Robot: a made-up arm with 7 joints. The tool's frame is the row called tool. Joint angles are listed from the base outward. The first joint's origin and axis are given. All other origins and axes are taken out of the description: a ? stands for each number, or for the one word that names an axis. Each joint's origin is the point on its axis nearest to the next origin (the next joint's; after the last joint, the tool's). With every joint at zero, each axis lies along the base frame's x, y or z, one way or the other. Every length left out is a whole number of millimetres.
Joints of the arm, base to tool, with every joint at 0 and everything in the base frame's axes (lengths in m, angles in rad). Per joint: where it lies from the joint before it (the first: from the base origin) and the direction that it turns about. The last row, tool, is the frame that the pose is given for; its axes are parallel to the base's.
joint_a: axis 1 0 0 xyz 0.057 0 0.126
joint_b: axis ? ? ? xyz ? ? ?
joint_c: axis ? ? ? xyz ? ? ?
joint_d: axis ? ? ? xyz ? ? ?
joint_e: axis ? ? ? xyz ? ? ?
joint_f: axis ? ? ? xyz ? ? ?
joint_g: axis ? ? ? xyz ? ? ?
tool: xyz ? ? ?
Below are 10 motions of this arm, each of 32 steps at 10 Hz.
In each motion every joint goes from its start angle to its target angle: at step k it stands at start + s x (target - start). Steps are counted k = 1, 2, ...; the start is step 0. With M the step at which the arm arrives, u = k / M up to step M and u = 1 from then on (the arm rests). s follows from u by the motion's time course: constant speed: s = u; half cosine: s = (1 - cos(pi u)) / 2; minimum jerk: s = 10 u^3 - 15 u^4 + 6 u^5.
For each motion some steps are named. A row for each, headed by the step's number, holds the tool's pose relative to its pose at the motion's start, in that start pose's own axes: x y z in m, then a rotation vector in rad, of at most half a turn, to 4 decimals.
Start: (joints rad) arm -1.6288 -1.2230 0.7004 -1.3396 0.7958 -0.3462 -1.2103
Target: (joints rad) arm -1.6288 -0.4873 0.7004 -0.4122 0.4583 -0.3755 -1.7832
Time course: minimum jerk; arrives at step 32
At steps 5, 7, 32:
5: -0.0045 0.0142 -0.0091 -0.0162 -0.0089 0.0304
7: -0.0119 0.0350 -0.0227 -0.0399 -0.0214 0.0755
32: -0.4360 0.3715 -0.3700 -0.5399 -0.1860 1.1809

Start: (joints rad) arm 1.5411 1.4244 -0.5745 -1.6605 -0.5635 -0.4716 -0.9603
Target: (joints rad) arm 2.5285 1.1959 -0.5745 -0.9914 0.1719 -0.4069 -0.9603
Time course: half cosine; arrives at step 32
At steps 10, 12, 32:
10: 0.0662 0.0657 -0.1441 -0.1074 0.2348 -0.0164
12: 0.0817 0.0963 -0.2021 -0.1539 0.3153 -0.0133
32: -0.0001 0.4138 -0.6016 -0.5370 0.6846 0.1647

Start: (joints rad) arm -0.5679 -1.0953 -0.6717 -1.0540 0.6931 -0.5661 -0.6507
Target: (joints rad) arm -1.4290 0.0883 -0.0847 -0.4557 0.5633 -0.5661 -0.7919
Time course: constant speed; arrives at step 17
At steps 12, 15, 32:
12: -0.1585 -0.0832 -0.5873 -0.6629 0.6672 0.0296
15: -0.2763 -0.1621 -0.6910 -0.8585 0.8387 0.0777
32: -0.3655 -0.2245 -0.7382 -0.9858 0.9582 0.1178

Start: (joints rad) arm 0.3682 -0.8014 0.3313 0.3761 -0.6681 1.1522 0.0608
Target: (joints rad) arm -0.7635 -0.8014 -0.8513 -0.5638 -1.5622 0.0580 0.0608
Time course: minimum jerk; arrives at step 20
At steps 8, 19, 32:
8: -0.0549 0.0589 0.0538 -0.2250 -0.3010 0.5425
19: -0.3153 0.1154 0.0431 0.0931 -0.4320 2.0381
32: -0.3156 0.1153 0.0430 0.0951 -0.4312 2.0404

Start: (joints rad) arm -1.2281 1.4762 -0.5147 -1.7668 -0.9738 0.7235 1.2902
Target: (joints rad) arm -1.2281 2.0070 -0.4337 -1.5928 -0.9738 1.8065 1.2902
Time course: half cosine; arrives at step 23
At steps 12, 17, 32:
12: 0.0275 0.0737 -0.1526 -0.4920 0.2779 0.1666
17: 0.0182 0.1026 -0.2389 -0.7874 0.4015 0.2952
32: 0.0078 0.1129 -0.2807 -0.9432 0.4527 0.3699

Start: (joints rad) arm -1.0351 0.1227 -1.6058 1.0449 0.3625 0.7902 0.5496
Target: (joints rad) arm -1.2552 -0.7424 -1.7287 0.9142 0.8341 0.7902 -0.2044
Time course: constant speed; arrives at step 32
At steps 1, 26, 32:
1: -0.0033 0.0060 -0.0011 0.0044 0.0165 0.0380
26: -0.1858 0.0708 0.0179 0.0781 0.4985 0.9004
32: -0.2421 0.0563 0.0418 0.0909 0.6374 1.0724

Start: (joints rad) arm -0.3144 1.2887 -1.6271 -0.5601 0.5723 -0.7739 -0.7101
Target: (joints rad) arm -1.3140 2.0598 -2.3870 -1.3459 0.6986 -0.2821 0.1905
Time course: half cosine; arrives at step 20
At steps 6, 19, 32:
6: 0.0077 -0.1530 0.0325 0.1573 0.0661 -0.3467
19: -0.3921 -0.3737 0.0997 0.9495 0.1741 -0.9180
32: -0.3961 -0.3732 0.0990 0.9541 0.1746 -0.9171

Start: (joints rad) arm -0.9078 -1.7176 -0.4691 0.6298 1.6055 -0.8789 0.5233
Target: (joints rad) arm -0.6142 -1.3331 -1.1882 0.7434 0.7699 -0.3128 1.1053
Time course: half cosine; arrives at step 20
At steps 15, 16, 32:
15: -0.0155 0.1642 -0.1431 -0.4127 0.5461 -0.5330
16: -0.0188 0.1717 -0.1521 -0.4360 0.5732 -0.5703
32: -0.0249 0.1853 -0.1688 -0.4783 0.6223 -0.6404

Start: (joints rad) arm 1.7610 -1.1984 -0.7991 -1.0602 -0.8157 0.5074 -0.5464
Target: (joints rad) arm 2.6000 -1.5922 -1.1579 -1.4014 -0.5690 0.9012 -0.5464
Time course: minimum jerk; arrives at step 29
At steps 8, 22, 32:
8: 0.0071 0.0226 0.0445 -0.0346 -0.0305 0.0235
22: -0.0253 0.1611 0.2021 -0.2647 -0.1001 0.0476
32: -0.0341 0.1737 0.2091 -0.2908 -0.1004 0.0324

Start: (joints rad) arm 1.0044 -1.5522 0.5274 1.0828 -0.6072 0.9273 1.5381
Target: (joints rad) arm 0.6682 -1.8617 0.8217 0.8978 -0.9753 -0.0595 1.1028
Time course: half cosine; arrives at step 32
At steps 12, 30, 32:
12: 0.0478 0.0395 0.0510 0.3385 -0.2233 0.2400
30: 0.0486 0.0539 0.2224 0.9430 -0.7658 0.8425
32: 0.0478 0.0531 0.2247 0.9501 -0.7737 0.8513

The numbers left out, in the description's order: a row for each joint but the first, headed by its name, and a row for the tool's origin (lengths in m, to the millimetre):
joint_b: axis 0 1 0, xyz 0 0.123 -0.111
joint_c: axis -1 0 0, xyz 0.046 0 -0.205
joint_d: axis 0 -1 0, xyz 0 0.422 -0.08
joint_e: axis 0 0 -1, xyz 0.114 0 0.062
joint_f: axis 0 1 0, xyz -0.392 -0.045 0
joint_g: axis 0 0 -1, xyz 0.148 0 0.048
tool: xyz 0.233 -0.09 0

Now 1 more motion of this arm.
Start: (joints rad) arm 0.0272 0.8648 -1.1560 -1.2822 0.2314 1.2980 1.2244
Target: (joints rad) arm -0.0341 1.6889 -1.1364 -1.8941 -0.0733 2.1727 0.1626
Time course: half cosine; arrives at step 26
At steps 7, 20, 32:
7: 0.0076 0.0145 -0.0206 -0.2888 0.1421 0.2690
20: -0.0678 -0.1839 -0.1601 -1.3899 1.0214 1.3431
32: -0.0594 -0.2634 -0.1465 -1.5914 1.2171 1.4715

